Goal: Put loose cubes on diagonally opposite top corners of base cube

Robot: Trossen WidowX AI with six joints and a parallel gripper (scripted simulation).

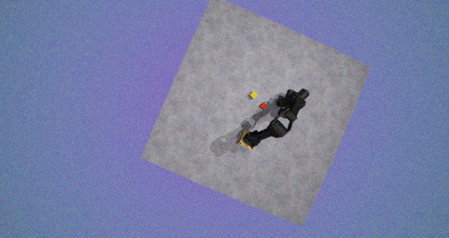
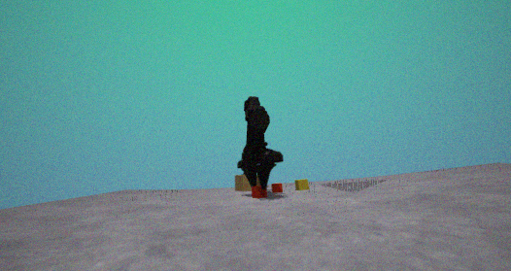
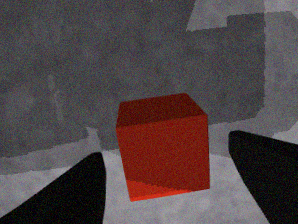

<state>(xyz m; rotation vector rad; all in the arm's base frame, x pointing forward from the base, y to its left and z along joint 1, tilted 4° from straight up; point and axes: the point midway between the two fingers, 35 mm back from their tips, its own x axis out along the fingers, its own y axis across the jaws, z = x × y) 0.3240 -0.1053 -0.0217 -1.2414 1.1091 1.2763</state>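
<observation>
Right now my gripper tip is 22 cm to the right of the yellow base cube and 4 cm past it. Round my gripper tip: red cube: 12 cm to the left, 8 cm behind, 1 cm below.
</observation>
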